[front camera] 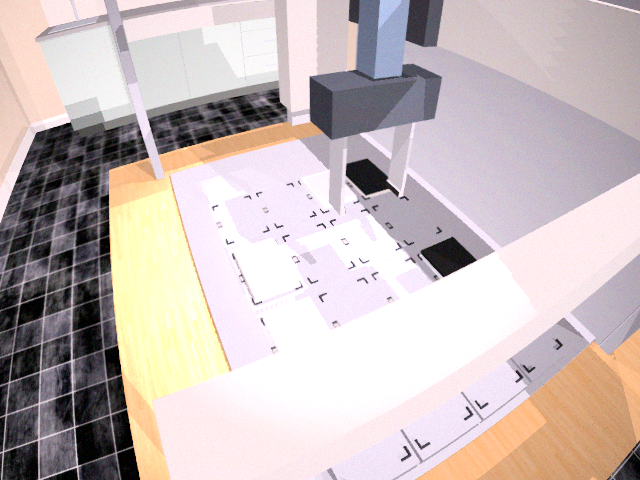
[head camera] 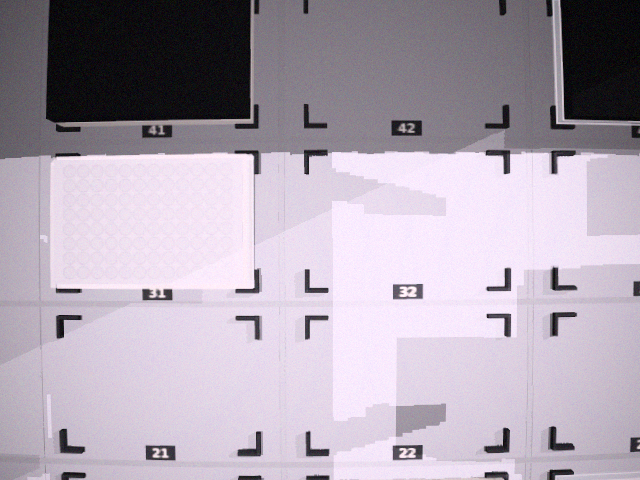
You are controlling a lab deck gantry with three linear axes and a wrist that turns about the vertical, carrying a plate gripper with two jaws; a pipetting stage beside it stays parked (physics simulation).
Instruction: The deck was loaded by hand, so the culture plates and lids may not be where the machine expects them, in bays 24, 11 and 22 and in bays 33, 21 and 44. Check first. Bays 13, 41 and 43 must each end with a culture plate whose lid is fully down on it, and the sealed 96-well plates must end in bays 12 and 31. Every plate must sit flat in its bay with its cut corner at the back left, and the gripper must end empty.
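Places are measured from the robot's base along level axes (x back, y right, z up), in millimetres.
Where they show: gripper, fingertip midpoint: (front camera: pixel 366 199); robot's base, link origin: (front camera: pixel 213 207).
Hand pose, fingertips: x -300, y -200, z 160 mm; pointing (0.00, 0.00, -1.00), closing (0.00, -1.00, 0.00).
Things, the pixels of their centre, and the offset from my fingertips.
- black-topped plate with a pale edge, body centre: (head camera: pixel 149 51) (front camera: pixel 366 175) dz -148, dx +236, dy -164 mm
- white 96-well plate, body centre: (head camera: pixel 151 222) (front camera: pixel 327 188) dz -153, dx +236, dy -57 mm
- white plate, body centre: (front camera: pixel 265 267) dz -153, dx +72, dy +157 mm
My gripper (front camera: pixel 370 204) is open and empty, raised over the middle of the deck; its jaws do not show in the head view. A black-topped plate with a pale edge (front camera: pixel 368 176) (head camera: pixel 149 59) sits in bay 41. Another (front camera: pixel 448 256) (head camera: pixel 602 59) sits in bay 43. Whether their lids are fully down is unclear. A white 96-well plate (front camera: pixel 323 186) (head camera: pixel 152 222) lies flat in bay 31. A white plate (front camera: pixel 271 271) is in bay 12. Bay 13 is washed out by glare in the front view. Cut corners are hard to make out.
Bays 42, 32, 21 and 22 hold no plate. A pale gantry beam (front camera: pixel 361 361) crosses the front and hides the right-hand bays from the front camera. A slim post (front camera: pixel 139 113) stands at the back left. A dark unit (front camera: pixel 424 23) hangs behind the gripper.
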